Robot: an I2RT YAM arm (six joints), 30 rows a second.
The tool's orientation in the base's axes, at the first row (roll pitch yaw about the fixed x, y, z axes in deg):
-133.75, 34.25, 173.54
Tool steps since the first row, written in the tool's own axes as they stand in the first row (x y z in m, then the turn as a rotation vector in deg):
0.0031, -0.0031, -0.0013, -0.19, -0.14, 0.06
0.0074, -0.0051, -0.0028, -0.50, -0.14, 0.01
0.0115, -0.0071, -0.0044, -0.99, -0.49, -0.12
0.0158, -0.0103, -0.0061, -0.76, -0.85, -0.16
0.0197, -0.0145, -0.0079, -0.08, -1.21, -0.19
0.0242, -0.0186, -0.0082, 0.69, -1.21, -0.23
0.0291, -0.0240, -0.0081, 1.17, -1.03, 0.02
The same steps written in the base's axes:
-0.0044, -0.0007, 0.0008, 0.11, -0.15, 0.16
-0.0094, -0.0005, 0.0005, 0.35, -0.14, 0.36
-0.0142, -0.0001, 0.0003, 0.54, -0.31, 0.92
-0.0198, -0.0005, 0.0007, 0.17, -0.49, 1.03
-0.0256, -0.0015, 0.0021, -0.58, -0.64, 0.88
-0.0313, -0.0034, 0.0022, -1.22, -0.54, 0.47
-0.0379, -0.0065, 0.0026, -1.45, -0.57, -0.05

